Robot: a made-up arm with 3 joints. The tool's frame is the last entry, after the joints.
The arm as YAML. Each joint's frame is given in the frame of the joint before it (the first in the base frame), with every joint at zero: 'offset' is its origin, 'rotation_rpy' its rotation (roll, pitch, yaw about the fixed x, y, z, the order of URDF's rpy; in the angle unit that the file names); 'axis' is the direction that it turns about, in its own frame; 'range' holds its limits. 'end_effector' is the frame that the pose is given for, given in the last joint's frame.
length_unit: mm
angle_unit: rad
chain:
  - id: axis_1
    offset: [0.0, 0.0, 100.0]
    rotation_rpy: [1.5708, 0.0, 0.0]
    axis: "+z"
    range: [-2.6, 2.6]
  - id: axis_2
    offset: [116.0, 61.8, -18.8]
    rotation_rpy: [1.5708, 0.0, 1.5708]
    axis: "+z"
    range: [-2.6, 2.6]
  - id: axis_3
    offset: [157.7, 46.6, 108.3]
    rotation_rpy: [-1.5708, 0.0, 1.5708]
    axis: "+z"
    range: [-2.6, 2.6]
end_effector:
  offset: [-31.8, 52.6, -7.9]
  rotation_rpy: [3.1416, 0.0, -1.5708]
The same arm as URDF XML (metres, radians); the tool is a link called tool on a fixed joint. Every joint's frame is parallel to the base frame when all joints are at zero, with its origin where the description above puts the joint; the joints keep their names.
<robot name="arm">
  <joint name="tool_fixed" type="fixed">
    <parent link="link3"/>
    <child link="tool"/>
    <origin xyz="-0.0526 0.0318 0.0079" rpy="0 0 0"/>
  </joint>
  <joint name="axis_3" type="revolute">
    <parent link="link2"/>
    <child link="link3"/>
    <origin xyz="0.1083 -0.0466 0.1577"/>
    <axis xyz="0 0 -1"/>
    <limit lower="-2.6" upper="2.6"/>
  </joint>
  <joint name="axis_2" type="revolute">
    <parent link="link1"/>
    <child link="link2"/>
    <origin xyz="0.116 0.0188 0.0618"/>
    <axis xyz="1 0 0"/>
    <limit lower="-2.6" upper="2.6"/>
  </joint>
  <joint name="axis_1" type="revolute">
    <parent link="base"/>
    <child link="link1"/>
    <origin xyz="0 0 0.1"/>
    <axis xyz="0 -1 0"/>
    <limit lower="-2.6" upper="2.6"/>
  </joint>
  <link name="base"/>
  <link name="link1"/>
  <link name="link2"/>
  <link name="link3"/>
  <link name="tool"/>
</robot>

